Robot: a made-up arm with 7 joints. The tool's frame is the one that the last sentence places. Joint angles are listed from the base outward.
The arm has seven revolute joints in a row. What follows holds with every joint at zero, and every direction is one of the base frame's. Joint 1 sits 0.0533 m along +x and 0.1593 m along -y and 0.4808 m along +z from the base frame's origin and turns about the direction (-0.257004, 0.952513, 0.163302), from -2.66 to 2.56 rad. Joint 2 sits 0.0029 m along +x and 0.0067 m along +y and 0.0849 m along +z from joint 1 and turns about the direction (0.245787, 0.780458, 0.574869), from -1.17 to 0.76 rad. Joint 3 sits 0.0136 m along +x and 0.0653 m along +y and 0.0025 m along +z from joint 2 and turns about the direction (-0.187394, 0.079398, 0.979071), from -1.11 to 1.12 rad. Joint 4 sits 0.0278 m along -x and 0.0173 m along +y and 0.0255 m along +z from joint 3 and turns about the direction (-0.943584, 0.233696, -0.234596), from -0.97 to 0.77 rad. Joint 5 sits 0.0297 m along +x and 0.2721 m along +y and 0.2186 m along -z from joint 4 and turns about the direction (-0.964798, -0.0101, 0.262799), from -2.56 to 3.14 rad. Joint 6 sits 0.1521 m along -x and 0.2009 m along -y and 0.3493 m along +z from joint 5 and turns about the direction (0.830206, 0.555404, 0.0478), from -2.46 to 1.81 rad. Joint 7 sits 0.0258 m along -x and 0.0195 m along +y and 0.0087 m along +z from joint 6 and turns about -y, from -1.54 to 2.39 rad. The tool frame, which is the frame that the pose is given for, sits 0.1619 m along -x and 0.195 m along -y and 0.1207 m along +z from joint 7; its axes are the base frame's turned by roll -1.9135, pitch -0.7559 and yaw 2.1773 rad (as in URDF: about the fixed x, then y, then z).
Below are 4 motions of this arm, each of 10 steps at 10 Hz.
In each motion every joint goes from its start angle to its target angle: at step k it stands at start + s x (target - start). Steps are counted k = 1, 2, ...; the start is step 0. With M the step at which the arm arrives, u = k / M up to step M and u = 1 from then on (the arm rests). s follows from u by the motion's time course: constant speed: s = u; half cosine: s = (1 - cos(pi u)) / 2; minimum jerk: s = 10 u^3 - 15 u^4 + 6 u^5.
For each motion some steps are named. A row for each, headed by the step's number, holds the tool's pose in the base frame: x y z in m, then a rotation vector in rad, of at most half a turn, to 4 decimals.
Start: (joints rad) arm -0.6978 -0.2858 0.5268 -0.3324 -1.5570 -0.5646 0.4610
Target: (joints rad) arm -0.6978 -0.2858 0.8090 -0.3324 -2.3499 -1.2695 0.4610
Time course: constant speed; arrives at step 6
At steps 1, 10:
1: -0.0375 -0.1174 -0.1272 -0.1020 -2.7018 -1.0126
10: -0.1707 -0.0363 -0.2049 -0.3034 -2.3874 -0.8205

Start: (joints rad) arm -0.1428 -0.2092 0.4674 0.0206 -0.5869 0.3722 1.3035
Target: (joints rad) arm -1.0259 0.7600 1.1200 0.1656 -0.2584 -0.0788 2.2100
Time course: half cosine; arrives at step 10
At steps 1, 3, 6, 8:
1: -0.2508 -0.3064 0.3389 -0.5979 -2.9434 -0.4455
3: -0.1952 -0.3488 0.3409 0.4580 2.9623 0.4105
6: -0.0027 -0.3860 0.3841 -0.0984 2.3340 0.4678
8: 0.0894 -0.3429 0.4524 -0.4324 1.9026 0.6033

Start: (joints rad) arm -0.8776 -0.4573 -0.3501 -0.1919 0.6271 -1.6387 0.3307
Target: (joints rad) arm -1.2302 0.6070 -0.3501 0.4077 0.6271 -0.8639 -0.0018
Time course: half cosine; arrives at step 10
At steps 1, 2, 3, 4, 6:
1: -0.3097 0.2933 0.5037 2.5855 0.3450 -0.8825
2: -0.3317 0.2887 0.5188 2.5736 0.4766 -0.9179
3: -0.3638 0.2805 0.5423 2.5455 0.6741 -0.9793
4: -0.4000 0.2687 0.5714 2.4946 0.9076 -1.0688
6: -0.4617 0.2423 0.6311 2.3312 1.3469 -1.3190

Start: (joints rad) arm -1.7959 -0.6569 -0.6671 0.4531 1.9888 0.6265 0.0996
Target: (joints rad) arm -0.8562 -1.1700 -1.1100 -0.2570 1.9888 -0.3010 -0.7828
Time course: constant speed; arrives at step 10
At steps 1, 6, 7, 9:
1: -0.2879 0.1604 1.2904 -1.3780 -1.1925 -0.5260
6: -0.2372 0.1395 1.4183 -1.3020 -0.7704 -0.5571
7: -0.2162 0.1462 1.4367 -1.2981 -0.6729 -0.5881
9: -0.1655 0.1705 1.4637 -1.2988 -0.4716 -0.6752

